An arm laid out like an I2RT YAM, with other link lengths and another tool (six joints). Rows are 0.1 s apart.
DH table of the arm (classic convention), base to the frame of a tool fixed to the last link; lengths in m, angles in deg. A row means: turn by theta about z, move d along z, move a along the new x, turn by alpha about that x. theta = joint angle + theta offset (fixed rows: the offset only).
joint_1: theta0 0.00  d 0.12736  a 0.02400  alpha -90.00
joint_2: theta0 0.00  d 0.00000  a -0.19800  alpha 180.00
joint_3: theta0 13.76  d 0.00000  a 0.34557  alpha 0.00
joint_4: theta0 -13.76  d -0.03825  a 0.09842  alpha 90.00
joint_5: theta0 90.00  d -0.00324  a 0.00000  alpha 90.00
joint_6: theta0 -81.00  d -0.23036  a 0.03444  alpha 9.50
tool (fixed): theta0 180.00  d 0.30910  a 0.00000  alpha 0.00
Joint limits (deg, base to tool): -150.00..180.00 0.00..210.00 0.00..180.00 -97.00..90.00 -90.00..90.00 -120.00..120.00
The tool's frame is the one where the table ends.
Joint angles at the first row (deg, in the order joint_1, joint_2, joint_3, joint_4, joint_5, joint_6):
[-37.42, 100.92, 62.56, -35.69, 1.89, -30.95]
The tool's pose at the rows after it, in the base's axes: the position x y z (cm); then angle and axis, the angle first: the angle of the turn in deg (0 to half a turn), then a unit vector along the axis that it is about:
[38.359 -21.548 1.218 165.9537 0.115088 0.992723 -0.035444]
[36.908 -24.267 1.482 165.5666 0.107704 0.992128 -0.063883]
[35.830 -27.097 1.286 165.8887 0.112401 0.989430 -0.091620]
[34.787 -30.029 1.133 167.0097 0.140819 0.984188 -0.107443]
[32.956 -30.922 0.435 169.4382 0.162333 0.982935 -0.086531]
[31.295 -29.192 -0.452 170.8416 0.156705 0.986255 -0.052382]
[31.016 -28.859 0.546 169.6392 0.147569 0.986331 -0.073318]
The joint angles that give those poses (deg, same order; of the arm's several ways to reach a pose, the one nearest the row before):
[-41.74, 98.11, 59.27, -32.86, 3.67, -36.89]
[-45.58, 97.56, 59.06, -30.55, 4.51, -41.75]
[-48.88, 99.10, 60.36, -28.22, 5.94, -44.85]
[-52.03, 101.73, 63.18, -27.98, 7.54, -45.08]
[-54.67, 102.74, 63.73, -30.93, 7.15, -45.16]
[-55.55, 100.28, 59.72, -33.02, 5.05, -46.38]
[-55.48, 96.08, 56.68, -31.49, 5.61, -47.45]

